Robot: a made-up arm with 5 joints. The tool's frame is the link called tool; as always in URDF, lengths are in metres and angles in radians.
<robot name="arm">
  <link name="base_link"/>
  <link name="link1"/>
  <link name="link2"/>
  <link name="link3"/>
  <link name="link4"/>
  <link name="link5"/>
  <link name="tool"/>
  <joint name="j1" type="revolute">
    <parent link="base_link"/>
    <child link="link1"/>
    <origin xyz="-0.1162 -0.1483 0.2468" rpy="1.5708 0 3.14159"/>
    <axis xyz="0 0 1"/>
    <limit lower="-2.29" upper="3.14" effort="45" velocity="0.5"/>
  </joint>
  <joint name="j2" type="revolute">
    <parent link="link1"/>
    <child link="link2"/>
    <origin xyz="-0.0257 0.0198 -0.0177" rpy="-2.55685 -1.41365 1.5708"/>
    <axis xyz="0 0 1"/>
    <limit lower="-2.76" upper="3.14" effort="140" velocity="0.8"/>
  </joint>
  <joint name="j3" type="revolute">
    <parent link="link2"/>
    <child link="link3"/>
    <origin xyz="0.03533 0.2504 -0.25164" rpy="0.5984 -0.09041 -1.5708"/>
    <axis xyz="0 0 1"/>
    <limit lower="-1.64" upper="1.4" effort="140" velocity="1.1"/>
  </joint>
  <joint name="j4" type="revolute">
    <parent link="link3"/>
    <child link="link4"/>
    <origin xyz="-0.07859 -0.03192 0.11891" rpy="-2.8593 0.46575 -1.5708"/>
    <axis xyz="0 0 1"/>
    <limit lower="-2.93" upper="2.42" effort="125" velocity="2.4"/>
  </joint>
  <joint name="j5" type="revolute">
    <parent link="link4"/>
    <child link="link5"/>
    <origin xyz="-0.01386 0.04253 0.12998" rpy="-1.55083 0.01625 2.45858"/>
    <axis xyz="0 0 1"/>
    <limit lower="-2.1" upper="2.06" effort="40" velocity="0.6"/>
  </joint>
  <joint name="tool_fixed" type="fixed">
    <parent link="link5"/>
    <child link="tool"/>
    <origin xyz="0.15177 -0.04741 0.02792" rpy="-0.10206 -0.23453 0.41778"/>
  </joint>
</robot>
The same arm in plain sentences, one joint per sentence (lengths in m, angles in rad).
The arm has five revolute joints in a row. What follows holds with every joint at zero, and every direction is one of the base frame's.
Joint 1 sits 0.1162 m along -x and 0.1483 m along -y and 0.2468 m along +z from the base frame's origin and rotates about +y, from -2.29 to 3.14 rad.
Joint 2 sits 0.0257 m along +x and 0.0177 m along -y and 0.0198 m along +z from joint 1 and rotates about the direction (0.551986, -0.130497, 0.823579), from -2.76 to 3.14 rad.
Joint 3 sits 0.3477 m along -x and 0.0461 m along +y and 0.0652 m along -z from joint 2 and rotates about the direction (0.392003, -0.670205, 0.630205), from -1.64 to 1.4 rad.
Joint 4 sits 0.0311 m along -x and 0.1091 m along -y and 0.092 m along +z from joint 3 and rotates about the direction (0.0241, 0.914307, -0.404303), from -2.93 to 2.42 rad.
Joint 5 sits 0.0298 m along -x and 0.1318 m along +y and 0.0252 m along -z from joint 4 and rotates about the direction (0.967561, 0.099096, 0.232391), from -2.1 to 2.06 rad.
The tool frame, which is the frame that the pose is given for, sits 0.0113 m along -x and 0.1043 m along +y and 0.1227 m along +z from joint 5; its axes are the base frame's turned by roll 3.1416, pitch -1.5708 and yaw 0 rad (as in URDF: about the fixed x, then y, then z).

